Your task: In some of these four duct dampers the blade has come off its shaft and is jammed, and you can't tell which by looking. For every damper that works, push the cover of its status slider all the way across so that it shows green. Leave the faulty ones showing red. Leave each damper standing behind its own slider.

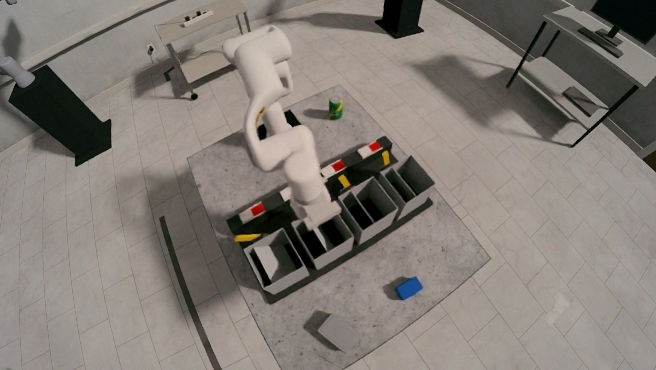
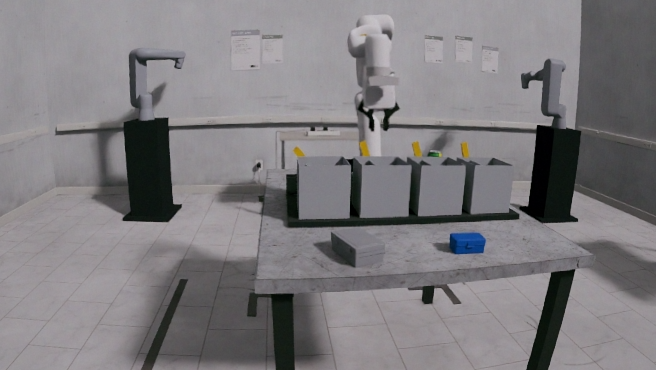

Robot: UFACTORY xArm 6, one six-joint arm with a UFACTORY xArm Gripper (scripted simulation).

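Note:
Gripper (image 2: 378,131) visible. Damper (image 2: 381,188), blue box (image 2: 460,243). Grey box (image 1: 334,329) as well.

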